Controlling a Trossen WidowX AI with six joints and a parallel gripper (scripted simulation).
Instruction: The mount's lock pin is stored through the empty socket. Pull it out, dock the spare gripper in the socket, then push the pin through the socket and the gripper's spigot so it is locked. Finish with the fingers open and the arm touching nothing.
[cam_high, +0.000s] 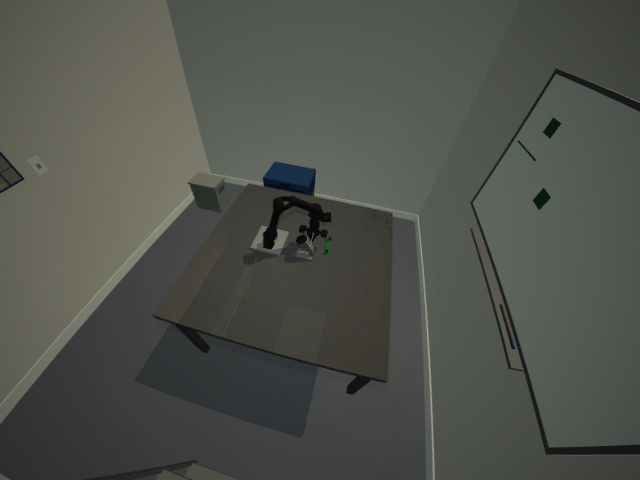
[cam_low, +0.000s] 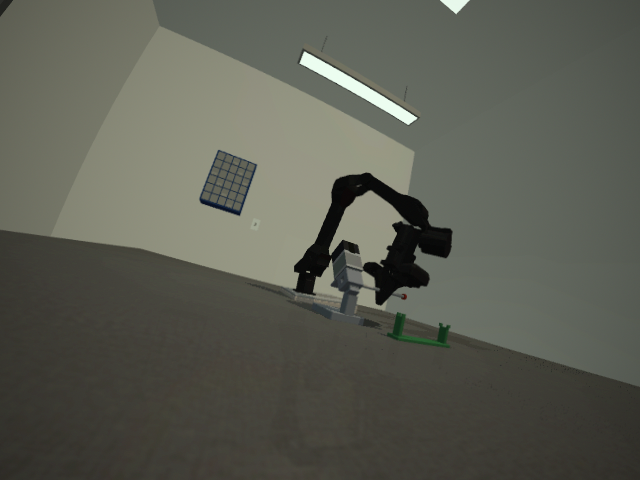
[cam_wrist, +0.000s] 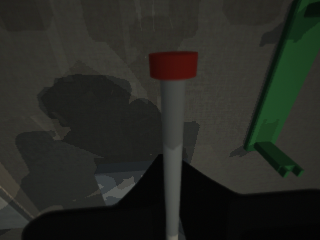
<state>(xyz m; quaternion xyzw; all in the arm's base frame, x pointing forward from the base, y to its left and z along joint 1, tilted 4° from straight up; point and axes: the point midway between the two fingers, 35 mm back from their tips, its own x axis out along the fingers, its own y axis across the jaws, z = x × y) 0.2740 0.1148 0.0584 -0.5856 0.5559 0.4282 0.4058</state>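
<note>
Right now my gripper tip is 9 cm to the left of the grey mount. From my gripper tip the other things lie so: green cradle (11 cm ahead, 4 cm to the left, 3 cm below); spare gripper (2 cm behind, 9 cm to the right, 7 cm above).
</note>
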